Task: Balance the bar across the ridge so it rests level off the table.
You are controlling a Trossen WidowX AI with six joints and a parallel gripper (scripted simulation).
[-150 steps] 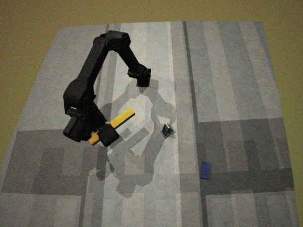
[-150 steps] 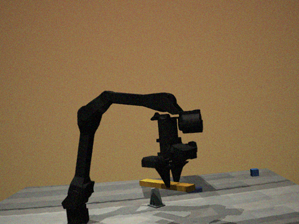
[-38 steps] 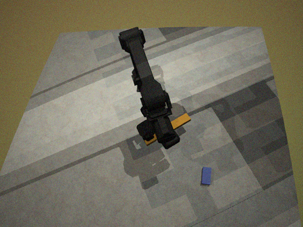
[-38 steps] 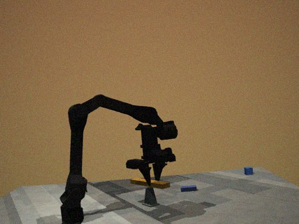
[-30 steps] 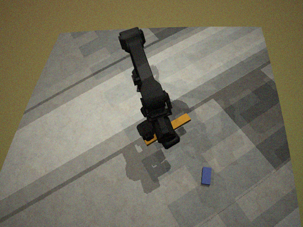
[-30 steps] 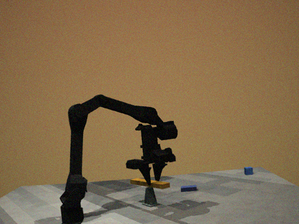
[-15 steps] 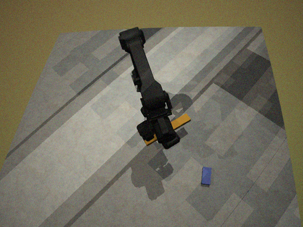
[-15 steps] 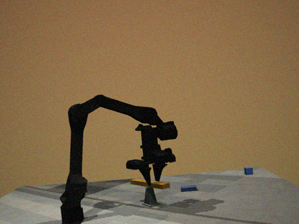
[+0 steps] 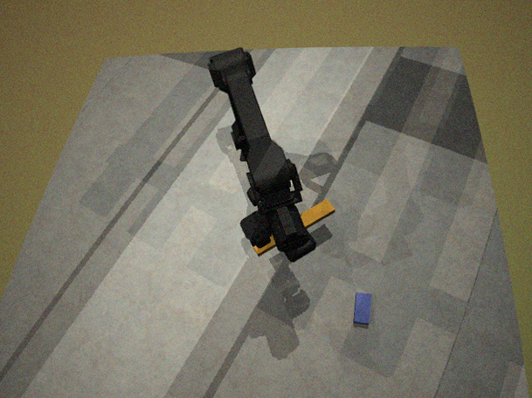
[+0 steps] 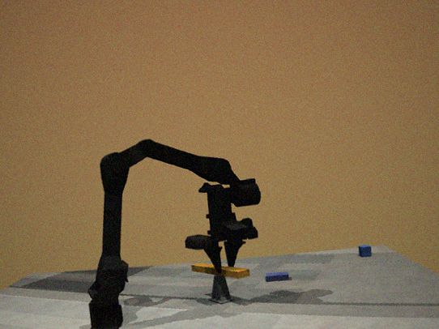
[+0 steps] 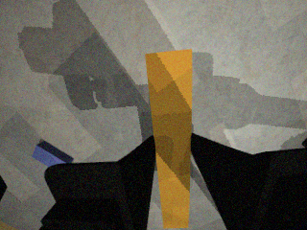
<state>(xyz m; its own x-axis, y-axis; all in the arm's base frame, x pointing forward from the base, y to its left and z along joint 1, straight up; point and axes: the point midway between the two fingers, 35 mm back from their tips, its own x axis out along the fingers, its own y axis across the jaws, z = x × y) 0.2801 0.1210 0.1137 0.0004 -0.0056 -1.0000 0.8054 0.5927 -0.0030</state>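
My gripper tip is 2 cm to the right of the yellow bar and 2 cm past it. Round my gripper tip: flat blue block 19 cm to the left, 14 cm ahead, 7 cm below; small blue cube 46 cm ahead, 38 cm to the left, 6 cm below.
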